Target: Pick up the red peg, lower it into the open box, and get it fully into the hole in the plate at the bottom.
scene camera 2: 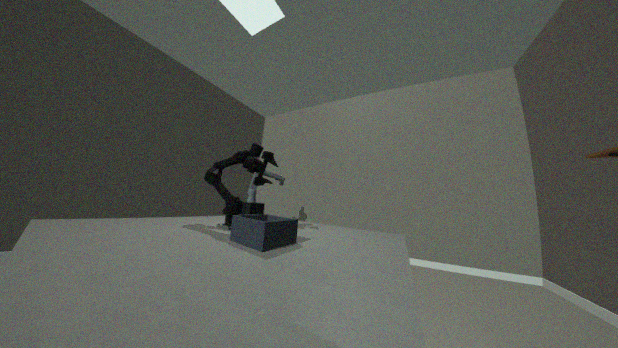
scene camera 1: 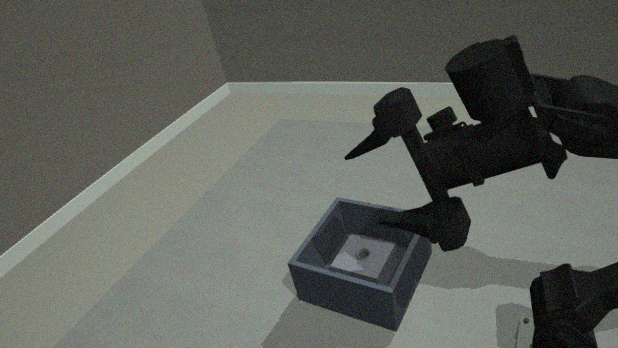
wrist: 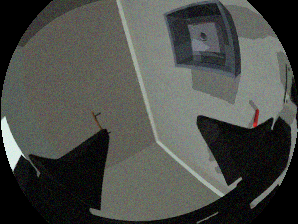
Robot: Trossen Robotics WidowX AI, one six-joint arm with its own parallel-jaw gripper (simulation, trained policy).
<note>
The pictures show: my gripper, a box and a pale plate.
My gripper also shows in the wrist view.
</note>
